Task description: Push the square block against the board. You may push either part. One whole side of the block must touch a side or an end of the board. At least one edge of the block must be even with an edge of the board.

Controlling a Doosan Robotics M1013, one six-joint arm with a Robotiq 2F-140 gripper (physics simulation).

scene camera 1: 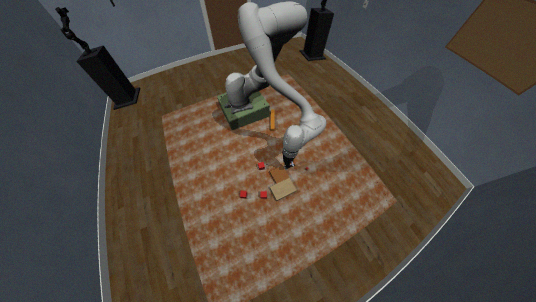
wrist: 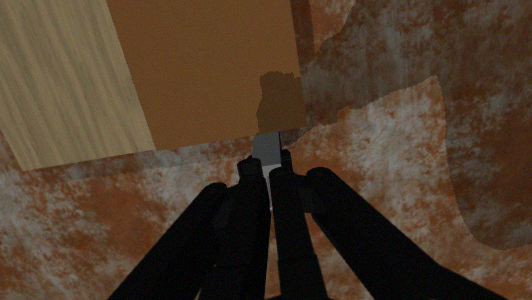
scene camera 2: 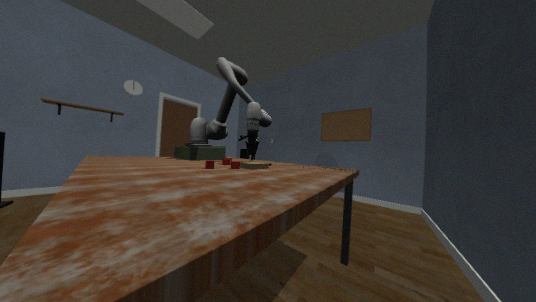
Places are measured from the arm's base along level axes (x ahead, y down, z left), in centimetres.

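Pixels of known places: gripper, between the fingertips: (scene camera 1: 285,168) (wrist: 269,141); arm's base, origin of its link: (scene camera 1: 240,104) (scene camera 2: 199,146).
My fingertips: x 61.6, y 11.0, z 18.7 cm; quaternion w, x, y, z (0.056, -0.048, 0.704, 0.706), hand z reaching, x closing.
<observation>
For each thing: its top centre in the pictures, then the offset to it from my fingertips.
- brown square block, centre of its top: (wrist: 211,60) (scene camera 1: 279,174) dx +3.4, dy -1.9, dz -6.0 cm
- pale wooden board, centre of its top: (wrist: 38,48) (scene camera 2: 254,163) (scene camera 1: 283,188) dx +13.8, dy -1.9, dz -7.0 cm
- tiny red piece, centre of its top: (scene camera 1: 307,168) dx +4.2, dy -0.4, dz +14.9 cm
- orange bar, centre of its top: (scene camera 1: 272,118) dx -46.1, dy -1.9, dz +4.9 cm
The brown square block (scene camera 1: 277,173) (wrist: 210,70) lies flat on the table. The pale wooden board (scene camera 1: 283,189) (scene camera 2: 255,165) (wrist: 65,85) lies flat beside it. In the wrist view the block's left side lies along the board's long side with no gap visible. Their near edges look even, forming one nearly straight line. The block is mostly hidden behind the board in scene camera 2. My gripper (scene camera 1: 288,165) (scene camera 2: 251,159) (wrist: 269,141) is shut and empty. Its grey fingertips are low at the block's near edge, close to its right corner; whether they touch is unclear.
Three red cubes (scene camera 1: 261,166) (scene camera 1: 243,194) (scene camera 1: 263,195) stand near the block and board. A tiny red piece (scene camera 1: 307,169) lies to the right of the gripper in scene camera 1. An orange bar (scene camera 1: 272,120) lies near the green base (scene camera 1: 250,116).
</observation>
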